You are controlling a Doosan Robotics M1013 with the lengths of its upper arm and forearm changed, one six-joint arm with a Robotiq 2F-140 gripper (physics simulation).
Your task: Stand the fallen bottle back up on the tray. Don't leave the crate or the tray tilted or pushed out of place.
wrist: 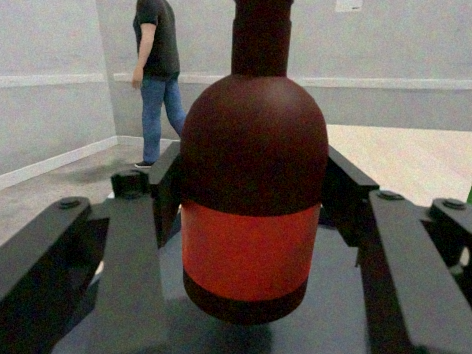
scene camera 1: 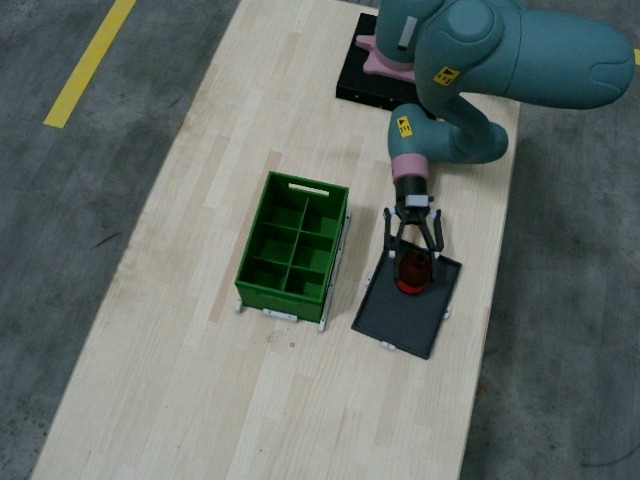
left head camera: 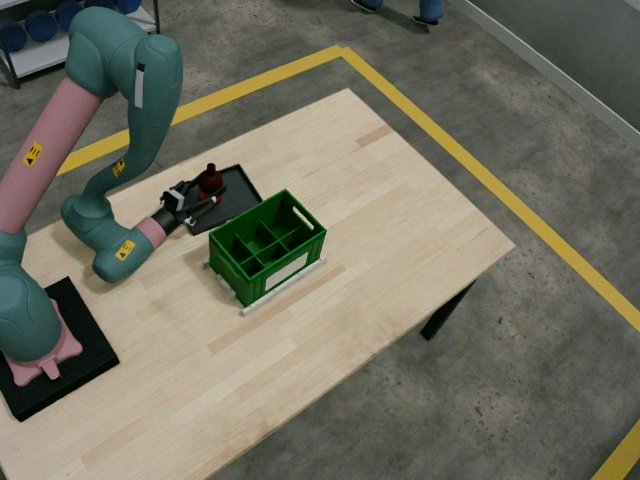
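A dark brown bottle with a red label (left head camera: 210, 181) (scene camera 1: 415, 268) (wrist: 253, 150) is upright, neck up, over the dark tray (left head camera: 240, 188) (scene camera 1: 392, 325) (wrist: 330, 295). My gripper (left head camera: 211, 192) (scene camera 1: 415, 271) is shut on the bottle, one finger on each side of its body, reaching in nearly level. In the wrist view the bottle's base shows, with a dark shadow on the tray below it; whether the base touches the tray I cannot tell. The tray looks flat on the table.
A green crate with six compartments (left head camera: 249, 283) (scene camera 1: 279, 298) stands upright beside the tray, with pale rails (left head camera: 284, 287) (scene camera 1: 334, 273) along its base. Small pale blocks sit at the tray's edges. A person (wrist: 159, 75) is in the background.
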